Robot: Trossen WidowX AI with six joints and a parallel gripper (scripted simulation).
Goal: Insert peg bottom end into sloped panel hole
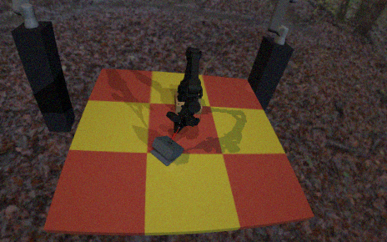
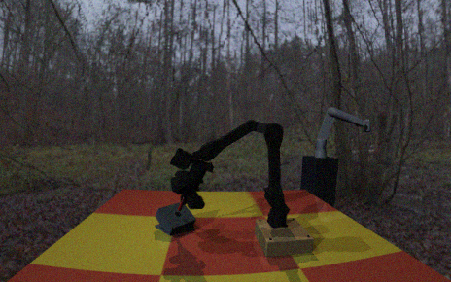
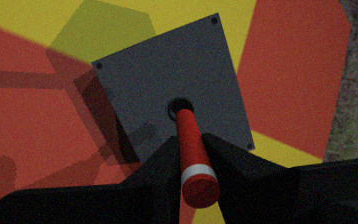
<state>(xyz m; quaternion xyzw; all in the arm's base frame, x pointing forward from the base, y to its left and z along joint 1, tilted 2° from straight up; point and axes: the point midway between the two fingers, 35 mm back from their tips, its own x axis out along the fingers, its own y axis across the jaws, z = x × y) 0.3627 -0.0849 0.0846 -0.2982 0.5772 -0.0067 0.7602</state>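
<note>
Now: the grey sloped panel 30 mm ahead of my gripper tip, 40 mm to the right of it and 80 mm below it. The rest, counted from my gripper tip: red round peg (10 mm behind, 10 mm to the left, 10 mm above).
</note>
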